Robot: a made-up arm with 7 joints.
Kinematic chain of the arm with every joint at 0, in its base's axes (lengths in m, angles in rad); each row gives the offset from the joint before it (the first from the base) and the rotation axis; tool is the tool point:
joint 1: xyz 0 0.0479 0 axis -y
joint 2: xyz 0 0.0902 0 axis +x
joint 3: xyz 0 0 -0.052 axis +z
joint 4: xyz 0 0 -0.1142 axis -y
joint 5: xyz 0 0 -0.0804 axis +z
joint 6: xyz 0 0 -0.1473 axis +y
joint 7: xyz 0 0 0 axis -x
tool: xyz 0 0 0
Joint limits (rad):
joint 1: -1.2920..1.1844
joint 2: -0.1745..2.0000
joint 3: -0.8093..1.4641
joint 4: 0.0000..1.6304
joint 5: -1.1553..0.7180
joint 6: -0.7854..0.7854
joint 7: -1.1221..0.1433
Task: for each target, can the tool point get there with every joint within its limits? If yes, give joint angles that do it. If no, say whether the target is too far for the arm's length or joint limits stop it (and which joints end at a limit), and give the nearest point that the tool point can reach.
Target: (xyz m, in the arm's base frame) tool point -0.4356 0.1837 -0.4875
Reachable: no: too far | nearest point -0.2618 0.1655 -0.2930 | short by 0.261 m
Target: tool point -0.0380 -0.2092 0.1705
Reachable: no: joint limits stop it (at a limit: joint 1, joint 2, joint 3, joint 4) | nearest point 0.1719 -0.0504 0.0994 | short by 0.273 m
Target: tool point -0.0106 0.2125 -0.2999
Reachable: yes | joints -0.8428 0.5734 -0.2267 1.3564 -0.9070 0.3722 -0.6568
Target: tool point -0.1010 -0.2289 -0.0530
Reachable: no: joint limits stop it (at a limit: joint 1, joint 2, joint 3) | nearest point -0.0928 -0.0541 -0.1899 | short by 0.222 m
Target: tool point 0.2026 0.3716 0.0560
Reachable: yes | joints 0.3185 1.8147 -0.3063 1.3135 0.1269 0.0995 -0.7401
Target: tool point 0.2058 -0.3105 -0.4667
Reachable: no: too far | nearest point 0.1300 -0.0331 -0.2949 | short by 0.335 m
